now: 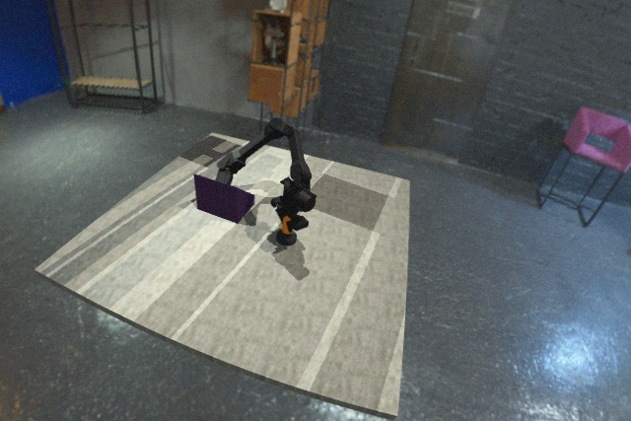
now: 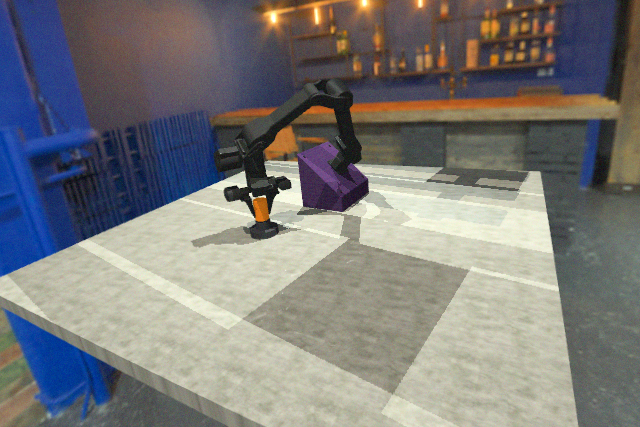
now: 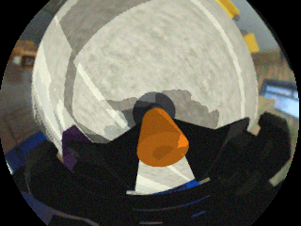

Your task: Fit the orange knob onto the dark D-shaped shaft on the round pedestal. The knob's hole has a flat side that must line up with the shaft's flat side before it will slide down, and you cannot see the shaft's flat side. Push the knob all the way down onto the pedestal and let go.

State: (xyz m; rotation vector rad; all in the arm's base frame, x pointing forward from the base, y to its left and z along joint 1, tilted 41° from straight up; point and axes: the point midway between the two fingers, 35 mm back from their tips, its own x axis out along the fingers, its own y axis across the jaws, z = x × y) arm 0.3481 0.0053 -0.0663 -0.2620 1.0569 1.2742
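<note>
My gripper tip is 20 mm below the orange knob. The rest, counted from my gripper tip: pedestal (30 mm below).
</note>
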